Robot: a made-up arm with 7 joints.
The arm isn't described. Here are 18 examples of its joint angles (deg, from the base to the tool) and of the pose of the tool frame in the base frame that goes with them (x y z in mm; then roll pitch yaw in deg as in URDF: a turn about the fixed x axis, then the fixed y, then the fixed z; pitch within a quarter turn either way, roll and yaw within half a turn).
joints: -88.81 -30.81 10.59 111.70 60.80 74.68 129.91
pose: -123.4 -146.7 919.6 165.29 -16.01 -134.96
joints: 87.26 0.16 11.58 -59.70 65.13 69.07 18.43
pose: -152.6 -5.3 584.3 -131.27 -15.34 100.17
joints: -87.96 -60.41 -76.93 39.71 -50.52 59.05 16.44
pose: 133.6 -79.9 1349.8 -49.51 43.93 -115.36
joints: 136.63 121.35 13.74 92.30 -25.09 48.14 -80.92
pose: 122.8 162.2 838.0 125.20 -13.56 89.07
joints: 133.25 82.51 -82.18 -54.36 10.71 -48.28 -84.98
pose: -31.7 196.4 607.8 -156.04 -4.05 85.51
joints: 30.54 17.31 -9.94 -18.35 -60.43 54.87 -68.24
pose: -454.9 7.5 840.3 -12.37 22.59 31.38
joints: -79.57 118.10 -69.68 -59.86 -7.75 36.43 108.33
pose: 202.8 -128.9 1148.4 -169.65 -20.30 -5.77
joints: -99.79 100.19 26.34 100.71 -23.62 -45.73 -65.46
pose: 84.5 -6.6 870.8 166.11 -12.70 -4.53
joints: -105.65 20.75 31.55 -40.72 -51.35 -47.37 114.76
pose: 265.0 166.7 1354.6 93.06 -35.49 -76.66
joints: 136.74 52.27 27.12 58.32 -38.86 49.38 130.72
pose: 343.0 290.7 739.8 -5.76 33.70 -40.13
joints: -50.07 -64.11 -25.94 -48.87 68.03 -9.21 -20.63
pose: -107.7 -390.4 905.5 87.31 -4.12 22.57
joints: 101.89 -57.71 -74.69 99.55 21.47 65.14 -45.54
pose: -72.3 297.1 996.9 169.41 49.83 -27.85
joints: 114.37 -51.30 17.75 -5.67 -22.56 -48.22 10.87
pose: -114.7 354.5 517.2 127.69 57.24 -109.16
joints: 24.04 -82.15 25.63 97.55 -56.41 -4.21 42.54
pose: -459.8 57.1 884.2 9.39 22.31 -171.54
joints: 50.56 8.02 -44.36 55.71 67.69 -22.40 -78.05
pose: 92.6 352.8 671.8 144.38 10.51 -149.74
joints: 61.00 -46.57 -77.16 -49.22 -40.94 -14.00 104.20
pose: -204.0 51.1 572.7 -8.23 66.51 153.93
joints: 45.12 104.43 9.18 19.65 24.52 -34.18 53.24
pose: -176.2 -97.4 707.5 -72.64 -3.18 -103.69
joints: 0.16 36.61 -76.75 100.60 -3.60 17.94 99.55
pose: -453.2 153.4 946.9 -44.32 7.79 119.31
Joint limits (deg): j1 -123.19..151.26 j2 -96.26..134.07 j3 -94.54..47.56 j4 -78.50..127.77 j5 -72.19..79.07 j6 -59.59..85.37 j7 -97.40..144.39
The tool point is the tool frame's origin. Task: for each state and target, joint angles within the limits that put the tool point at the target. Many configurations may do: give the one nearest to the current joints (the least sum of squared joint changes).
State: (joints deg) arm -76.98 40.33 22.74 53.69 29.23 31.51 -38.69
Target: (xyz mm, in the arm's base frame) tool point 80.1 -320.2 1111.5
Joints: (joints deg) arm -86.71 20.16 26.19 41.77 2.95 30.73 -41.15
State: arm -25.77 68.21 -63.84 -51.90 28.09 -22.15 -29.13
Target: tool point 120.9 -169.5 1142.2
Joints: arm -38.79 78.84 -62.67 -64.65 37.18 -25.20 -30.25
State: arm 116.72 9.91 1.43 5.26 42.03 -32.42 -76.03
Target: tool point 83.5 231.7 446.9
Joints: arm 118.25 21.60 -0.66 -18.69 39.07 -9.24 -80.20
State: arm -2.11 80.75 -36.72 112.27 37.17 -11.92 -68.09
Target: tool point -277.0 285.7 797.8
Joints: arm -1.89 81.12 -46.32 100.48 13.95 -10.54 -69.58
